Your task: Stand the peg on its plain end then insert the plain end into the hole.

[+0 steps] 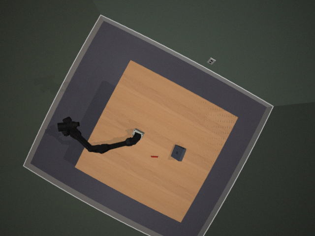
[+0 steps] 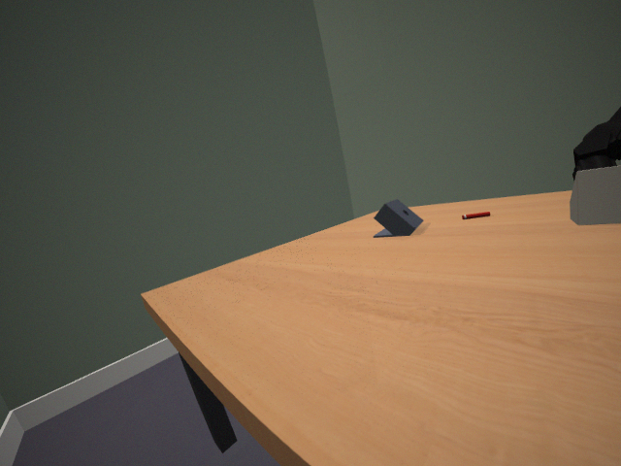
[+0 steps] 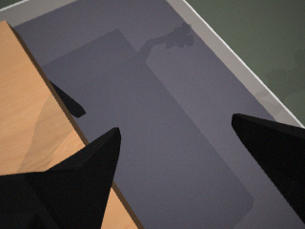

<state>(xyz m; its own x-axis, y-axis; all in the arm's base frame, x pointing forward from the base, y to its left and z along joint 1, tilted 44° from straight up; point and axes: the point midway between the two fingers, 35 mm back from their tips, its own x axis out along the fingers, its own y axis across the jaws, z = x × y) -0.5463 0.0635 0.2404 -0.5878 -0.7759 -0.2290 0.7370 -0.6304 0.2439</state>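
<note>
Right now my gripper tip is 84 cm short of the red peg, 18 cm above it and 3 cm to the left of it. Round my gripper tip: dark sloped panel: 103 cm ahead, 15 cm below, 9 cm to the left.
</note>
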